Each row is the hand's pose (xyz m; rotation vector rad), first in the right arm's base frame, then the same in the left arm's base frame.
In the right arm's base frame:
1: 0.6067 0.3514 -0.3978 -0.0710 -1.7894 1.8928
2: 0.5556 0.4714 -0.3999 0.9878 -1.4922 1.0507
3: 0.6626 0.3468 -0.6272 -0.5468 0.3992 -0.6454
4: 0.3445 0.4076 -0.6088 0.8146 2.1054 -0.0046
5: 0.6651 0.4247 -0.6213 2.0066 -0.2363 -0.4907
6: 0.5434 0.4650 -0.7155 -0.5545 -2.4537 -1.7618
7: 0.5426 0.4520 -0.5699 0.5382 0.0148 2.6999
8: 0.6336 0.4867 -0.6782 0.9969 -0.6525 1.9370
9: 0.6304 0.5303 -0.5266 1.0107 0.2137 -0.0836
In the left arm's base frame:
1: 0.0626 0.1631 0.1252 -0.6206 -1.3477 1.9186
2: 0.0630 0.2835 0.0752 0.3665 -1.4396 1.0480
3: 0.1199 0.0548 -0.0767 -0.7842 0.2874 -1.1356
4: -0.1490 0.2267 -0.1349 0.9627 1.7405 -0.5267
5: 0.1527 0.1230 -0.0962 1.6314 -0.7444 -0.5387
6: 0.0600 0.1662 -0.2181 0.8726 2.4057 1.2174
7: 0.0492 0.2089 -0.0787 0.2492 0.3299 2.2641
8: 0.1501 0.1666 -0.1748 0.4953 -0.4874 1.6856
9: 0.1592 0.2610 -0.0487 0.6787 -0.1022 -0.4101

